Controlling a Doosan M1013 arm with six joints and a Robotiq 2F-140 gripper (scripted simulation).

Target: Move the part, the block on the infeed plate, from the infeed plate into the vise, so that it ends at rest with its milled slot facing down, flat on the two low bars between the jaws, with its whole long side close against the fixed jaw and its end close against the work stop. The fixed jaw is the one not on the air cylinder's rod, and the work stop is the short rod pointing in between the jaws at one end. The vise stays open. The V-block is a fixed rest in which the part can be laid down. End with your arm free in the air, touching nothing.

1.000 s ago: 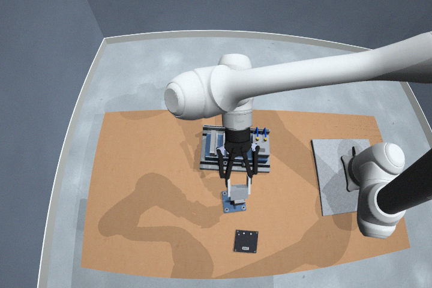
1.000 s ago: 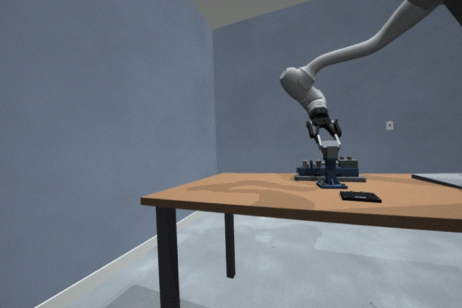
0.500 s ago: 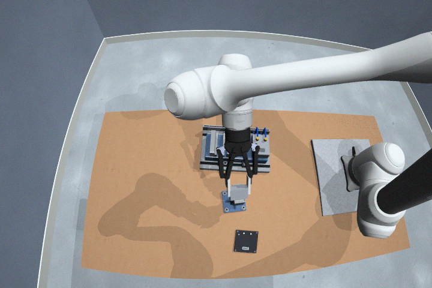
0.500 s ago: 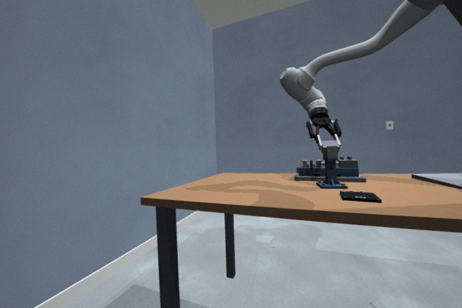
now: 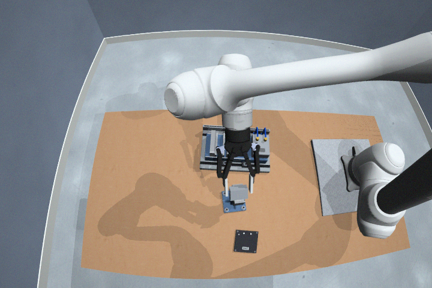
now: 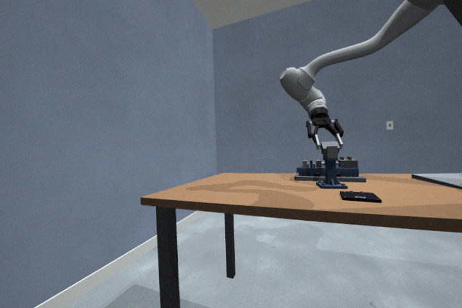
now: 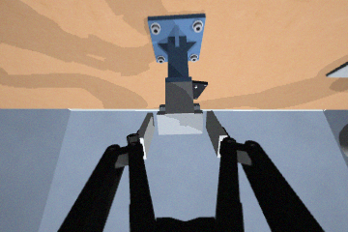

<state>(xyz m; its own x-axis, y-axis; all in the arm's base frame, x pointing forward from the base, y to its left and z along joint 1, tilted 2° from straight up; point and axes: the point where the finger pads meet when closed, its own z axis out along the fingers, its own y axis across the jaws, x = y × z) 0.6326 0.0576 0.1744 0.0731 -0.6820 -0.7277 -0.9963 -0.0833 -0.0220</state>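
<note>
Now: the part 10 mm to the left of my hand and 30 mm below it. The rest, counted from my hand: cylinder rod: 40 mm behind, 190 mm to the right, 100 mm below; work stop: 50 mm ahead, 150 mm to the right, 90 mm below; V-block post: 20 mm to the left, 120 mm below.
</note>
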